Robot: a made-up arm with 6 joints.
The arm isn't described. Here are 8 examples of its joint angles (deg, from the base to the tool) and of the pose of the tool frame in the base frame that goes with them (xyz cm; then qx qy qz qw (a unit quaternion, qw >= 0)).
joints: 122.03 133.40 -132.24 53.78 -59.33 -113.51
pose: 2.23 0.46 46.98 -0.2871 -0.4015 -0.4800 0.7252
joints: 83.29 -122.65 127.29 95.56 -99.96 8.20
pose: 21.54 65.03 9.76 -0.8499 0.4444 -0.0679 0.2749
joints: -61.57 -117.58 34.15 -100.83 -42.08 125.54
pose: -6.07 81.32 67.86 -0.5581 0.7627 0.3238 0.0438
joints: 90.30 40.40 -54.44 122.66 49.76 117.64
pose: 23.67 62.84 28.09 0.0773 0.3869 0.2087 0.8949
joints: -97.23 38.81 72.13 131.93 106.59 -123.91
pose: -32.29 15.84 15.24 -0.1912 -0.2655 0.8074 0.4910
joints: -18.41 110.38 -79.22 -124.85 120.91 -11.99
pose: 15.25 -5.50 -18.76 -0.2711 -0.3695 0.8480 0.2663
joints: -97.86 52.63 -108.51 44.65 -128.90 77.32
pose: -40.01 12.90 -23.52 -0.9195 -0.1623 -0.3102 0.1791
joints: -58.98 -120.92 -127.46 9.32 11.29 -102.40
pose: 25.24 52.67 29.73 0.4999 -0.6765 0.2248 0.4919
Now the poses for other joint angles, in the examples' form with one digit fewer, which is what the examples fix.
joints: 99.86 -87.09 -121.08 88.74 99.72 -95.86
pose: 5.4 79.0 25.1 0.026 0.183 0.007 0.983
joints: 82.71 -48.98 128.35 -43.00 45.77 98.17
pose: 54.3 63.5 16.4 0.335 -0.268 -0.459 0.778
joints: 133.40 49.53 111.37 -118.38 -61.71 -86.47
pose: 15.0 -59.9 -14.7 0.111 0.016 -0.813 0.572
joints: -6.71 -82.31 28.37 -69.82 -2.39 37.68
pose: -29.4 83.8 12.8 0.905 -0.301 0.250 0.167
